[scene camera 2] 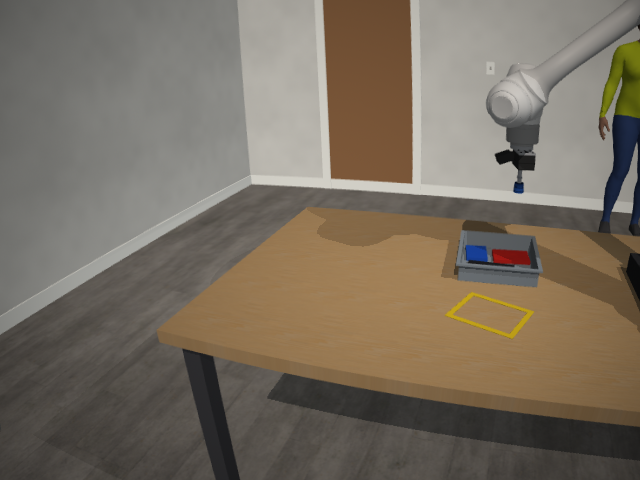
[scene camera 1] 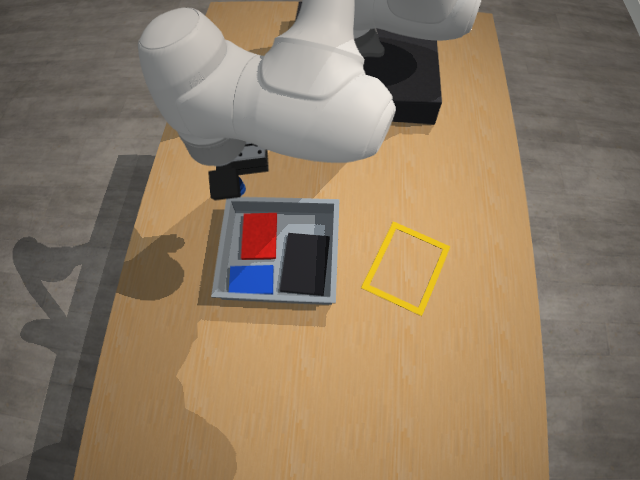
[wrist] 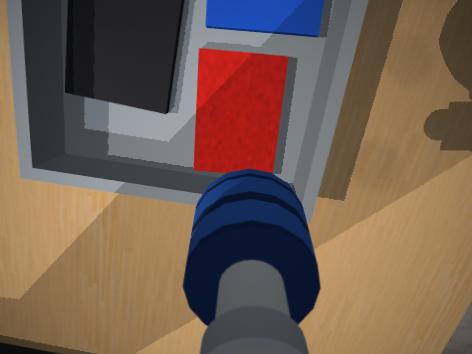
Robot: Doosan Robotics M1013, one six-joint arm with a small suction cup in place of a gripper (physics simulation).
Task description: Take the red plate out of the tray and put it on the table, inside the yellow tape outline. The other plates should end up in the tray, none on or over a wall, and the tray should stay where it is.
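Frame: origin at the arm's base, x ahead, y right, z down, level; millimetres.
Seen in the pictures: hand at its tool point: (scene camera 2: 518, 192) (wrist: 248, 220).
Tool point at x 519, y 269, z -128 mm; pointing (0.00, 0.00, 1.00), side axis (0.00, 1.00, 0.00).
Observation:
Offsets run from my tool point to a thing's middle. "pt": to the spot under its first point. Level surfaces: height alone.
The red plate {dy -6, dx +5, dz +192 mm} (scene camera 1: 258, 235) (scene camera 2: 510, 256) (wrist: 240, 110) lies inside the grey tray {dy -48, dx +52, dz +175 mm} (scene camera 1: 337, 248) (scene camera 2: 496, 275) (wrist: 21, 110). The blue plate {dy +16, dx +104, dz +192 mm} (scene camera 1: 251, 279) (scene camera 2: 476, 253) (wrist: 265, 15) is beside one short end of it, and the black plate {dy -100, dx +81, dz +192 mm} (scene camera 1: 302, 263) (scene camera 2: 491, 264) (wrist: 125, 50) is beside its long side; the front wall mostly hides the black plate in scene camera 2. My suction cup (scene camera 1: 242, 186) (scene camera 2: 518, 188) (wrist: 250, 200) is open and empty, well above the table near the tray's robot-side wall. The yellow tape outline {pt dy -258, dx +82, dz +199 mm} (scene camera 1: 379, 256) (scene camera 2: 472, 295) lies on the table beside the tray.
The tray's walls stand up around the plates. The black robot base (scene camera 1: 413, 105) stands at the back of the wooden table {dz +200 mm} (scene camera 1: 361, 387) (scene camera 2: 310, 310). A person in a yellow top (scene camera 2: 626, 85) stands behind the table at the right in scene camera 2.

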